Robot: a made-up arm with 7 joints. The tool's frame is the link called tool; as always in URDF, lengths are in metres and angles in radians. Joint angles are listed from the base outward.
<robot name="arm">
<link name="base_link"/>
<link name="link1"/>
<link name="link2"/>
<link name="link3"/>
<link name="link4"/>
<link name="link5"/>
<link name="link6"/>
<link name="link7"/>
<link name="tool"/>
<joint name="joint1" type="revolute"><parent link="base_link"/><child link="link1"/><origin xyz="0 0 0.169" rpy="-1.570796 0 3.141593"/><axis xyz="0 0 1"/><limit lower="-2.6" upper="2.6"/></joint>
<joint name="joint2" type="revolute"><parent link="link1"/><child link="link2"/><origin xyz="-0.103 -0.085 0.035" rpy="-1.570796 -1.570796 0"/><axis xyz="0 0 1"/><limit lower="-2.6" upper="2.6"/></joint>
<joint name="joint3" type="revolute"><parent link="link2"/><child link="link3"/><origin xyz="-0.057 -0.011 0.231" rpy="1.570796 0 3.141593"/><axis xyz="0 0 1"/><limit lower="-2.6" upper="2.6"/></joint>
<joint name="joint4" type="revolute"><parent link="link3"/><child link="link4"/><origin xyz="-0.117 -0.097 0.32" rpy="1.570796 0 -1.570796"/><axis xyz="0 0 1"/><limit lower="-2.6" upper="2.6"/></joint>
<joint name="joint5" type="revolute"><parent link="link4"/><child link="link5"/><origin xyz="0.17 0.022 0.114" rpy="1.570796 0 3.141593"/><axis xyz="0 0 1"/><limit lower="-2.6" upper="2.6"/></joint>
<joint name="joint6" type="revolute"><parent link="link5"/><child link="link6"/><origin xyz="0.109 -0.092 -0.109" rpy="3.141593 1.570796 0"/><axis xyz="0 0 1"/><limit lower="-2.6" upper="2.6"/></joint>
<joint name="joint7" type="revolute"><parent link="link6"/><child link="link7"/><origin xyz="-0.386 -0.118 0.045" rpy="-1.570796 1.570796 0"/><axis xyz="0 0 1"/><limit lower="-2.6" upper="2.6"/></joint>
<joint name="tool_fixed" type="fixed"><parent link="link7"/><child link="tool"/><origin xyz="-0.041 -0.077 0.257" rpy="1.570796 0 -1.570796"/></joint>
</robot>
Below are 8 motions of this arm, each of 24 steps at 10 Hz.
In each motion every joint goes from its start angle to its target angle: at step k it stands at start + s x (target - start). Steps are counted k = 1, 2, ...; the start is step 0. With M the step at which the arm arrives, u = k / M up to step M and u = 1 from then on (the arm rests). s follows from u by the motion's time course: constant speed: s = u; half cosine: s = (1 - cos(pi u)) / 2; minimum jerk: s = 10 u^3 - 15 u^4 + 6 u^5.
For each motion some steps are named. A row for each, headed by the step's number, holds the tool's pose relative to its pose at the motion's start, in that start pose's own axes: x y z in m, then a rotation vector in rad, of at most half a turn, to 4 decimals.
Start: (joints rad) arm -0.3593 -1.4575 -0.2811 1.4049 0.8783 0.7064 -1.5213
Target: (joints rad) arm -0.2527 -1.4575 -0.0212 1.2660 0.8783 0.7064 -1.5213
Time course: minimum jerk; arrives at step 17
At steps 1, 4, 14, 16, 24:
1: 0.0000 -0.0003 -0.0001 0.0006 -0.0002 0.0003
4: -0.0020 -0.0141 -0.0037 0.0283 -0.0098 0.0167
14: 0.0011 -0.1443 -0.0571 0.3015 -0.0904 0.1962
16: 0.0023 -0.1497 -0.0602 0.3137 -0.0934 0.2051
24: 0.0023 -0.1499 -0.0603 0.3143 -0.0935 0.2055

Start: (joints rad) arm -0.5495 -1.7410 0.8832 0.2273 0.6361 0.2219 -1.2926
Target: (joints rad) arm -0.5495 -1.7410 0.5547 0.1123 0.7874 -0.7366 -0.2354
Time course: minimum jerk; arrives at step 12
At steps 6, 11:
6: 0.0236 0.1362 -0.1458 -0.3624 0.5856 -0.3192
11: 0.0273 0.1908 -0.3243 -0.5680 1.1377 -0.8047

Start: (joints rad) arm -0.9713 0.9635 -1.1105 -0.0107 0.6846 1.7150 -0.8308
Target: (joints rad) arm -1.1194 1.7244 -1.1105 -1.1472 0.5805 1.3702 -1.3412
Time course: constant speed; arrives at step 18
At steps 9, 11, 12, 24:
9: 0.0475 0.0454 -0.1006 0.0259 -0.3141 -0.3658
11: 0.0544 0.0507 -0.1249 0.0169 -0.3877 -0.4472
12: 0.0573 0.0527 -0.1372 0.0105 -0.4249 -0.4876
24: 0.0676 0.0550 -0.2105 -0.0499 -0.6502 -0.7222

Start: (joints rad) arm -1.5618 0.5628 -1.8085 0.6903 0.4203 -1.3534 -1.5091
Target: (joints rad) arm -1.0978 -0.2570 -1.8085 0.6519 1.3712 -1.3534 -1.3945
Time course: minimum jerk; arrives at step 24
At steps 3, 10, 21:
3: -0.0071 0.0027 -0.0018 0.0051 -0.0053 0.0159
10: -0.1553 0.0150 -0.0382 0.1683 -0.1265 0.3180
21: -0.3816 -0.0884 -0.1764 0.7474 -0.4262 0.6795

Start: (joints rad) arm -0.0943 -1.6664 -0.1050 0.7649 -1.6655 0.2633 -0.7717
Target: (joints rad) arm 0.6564 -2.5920 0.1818 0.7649 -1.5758 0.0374 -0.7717
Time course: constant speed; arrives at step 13
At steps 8, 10, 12, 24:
8: 0.4884 0.0740 -0.1891 -0.2175 0.8174 -0.3056
10: 0.5819 0.0668 -0.3006 -0.2843 1.0121 -0.3879
12: 0.6551 0.0455 -0.4284 -0.3530 1.2009 -0.4747
24: 0.6833 0.0291 -0.4965 -0.3876 1.2929 -0.5201

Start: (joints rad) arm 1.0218 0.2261 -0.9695 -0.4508 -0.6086 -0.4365 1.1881
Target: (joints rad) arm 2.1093 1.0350 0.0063 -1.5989 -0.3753 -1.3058 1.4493
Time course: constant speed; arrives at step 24
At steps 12, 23, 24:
12: 0.3174 0.1820 0.1171 0.4310 -0.1682 -0.3282
23: 0.4401 0.3572 0.3276 1.0332 -0.0051 -0.2988
24: 0.4460 0.3697 0.3436 1.0838 0.0341 -0.2971

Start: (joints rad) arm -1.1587 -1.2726 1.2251 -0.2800 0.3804 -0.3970 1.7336
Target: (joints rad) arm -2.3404 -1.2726 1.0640 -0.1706 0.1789 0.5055 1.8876
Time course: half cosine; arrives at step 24
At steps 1, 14, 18, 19, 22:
1: -0.0008 -0.0022 -0.0009 -0.0074 0.0019 0.0046
14: 0.0665 -0.3207 0.0569 -1.0826 0.0765 0.6857
18: 0.1637 -0.3517 0.1361 -1.4406 -0.0120 0.9423
19: 0.1838 -0.3494 0.1515 -1.5057 -0.0371 0.9930
22: 0.2237 -0.3367 0.1809 -1.6309 -0.0956 1.0960

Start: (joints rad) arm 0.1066 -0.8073 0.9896 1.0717 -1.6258 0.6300 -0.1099
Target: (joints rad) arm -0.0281 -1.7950 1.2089 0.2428 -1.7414 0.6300 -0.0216
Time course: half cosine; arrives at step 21
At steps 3, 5, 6, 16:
3: -0.0065 0.0025 0.0184 0.0348 0.0034 -0.0074
5: -0.0183 0.0050 0.0493 0.0922 0.0116 -0.0187
6: -0.0265 0.0054 0.0690 0.1284 0.0186 -0.0251
16: -0.1495 -0.0556 0.2684 0.4789 0.1758 -0.0426

